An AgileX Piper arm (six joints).
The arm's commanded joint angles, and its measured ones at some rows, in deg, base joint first. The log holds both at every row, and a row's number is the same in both.
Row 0, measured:
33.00, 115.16, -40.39, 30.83, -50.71, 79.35
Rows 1 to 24, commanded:
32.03, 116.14, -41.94, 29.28, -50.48, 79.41
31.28, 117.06, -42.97, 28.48, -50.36, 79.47
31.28, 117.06, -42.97, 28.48, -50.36, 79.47
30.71, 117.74, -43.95, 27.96, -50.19, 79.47
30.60, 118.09, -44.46, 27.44, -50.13, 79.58
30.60, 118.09, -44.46, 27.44, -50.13, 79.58
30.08, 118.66, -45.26, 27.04, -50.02, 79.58
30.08, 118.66, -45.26, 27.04, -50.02, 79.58
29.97, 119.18, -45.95, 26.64, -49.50, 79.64
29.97, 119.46, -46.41, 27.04, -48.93, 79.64
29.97, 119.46, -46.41, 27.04, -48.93, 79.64
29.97, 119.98, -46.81, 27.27, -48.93, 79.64
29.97, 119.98, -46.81, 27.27, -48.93, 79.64
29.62, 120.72, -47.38, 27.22, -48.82, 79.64
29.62, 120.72, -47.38, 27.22, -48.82, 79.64
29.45, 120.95, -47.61, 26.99, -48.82, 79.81
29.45, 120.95, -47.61, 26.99, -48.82, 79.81
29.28, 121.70, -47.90, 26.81, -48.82, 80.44
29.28, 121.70, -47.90, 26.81, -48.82, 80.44
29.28, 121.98, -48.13, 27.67, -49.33, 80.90
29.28, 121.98, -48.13, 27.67, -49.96, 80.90
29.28, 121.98, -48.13, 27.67, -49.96, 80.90
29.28, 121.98, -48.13, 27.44, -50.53, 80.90
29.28, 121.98, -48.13, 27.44, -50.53, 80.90
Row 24, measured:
29.51, 122.04, -47.56, 27.96, -49.27, 80.79
